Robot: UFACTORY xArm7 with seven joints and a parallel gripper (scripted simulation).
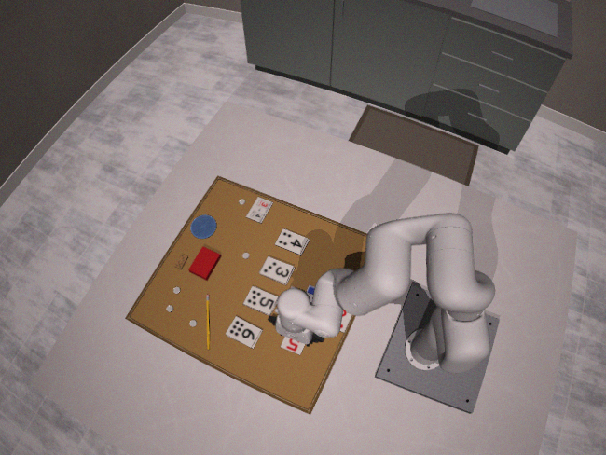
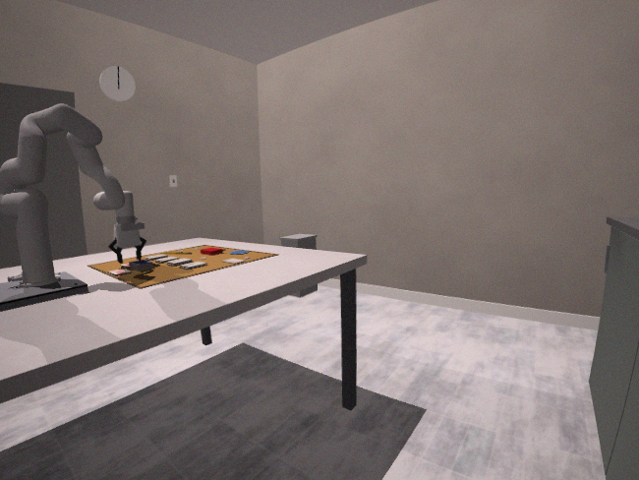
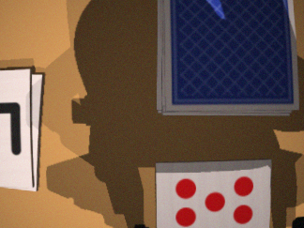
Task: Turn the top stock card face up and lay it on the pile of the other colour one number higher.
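Now: the yellow pencil 260 mm ahead of my hand, 80 mm to the left of it and 30 mm below it. Round my hand: red block (370 mm ahead, 70 mm to the right, 20 mm below); card (330 mm to the right, 320 mm ahead, 30 mm below); brown mat (190 mm ahead, 100 mm to the right, 40 mm below).
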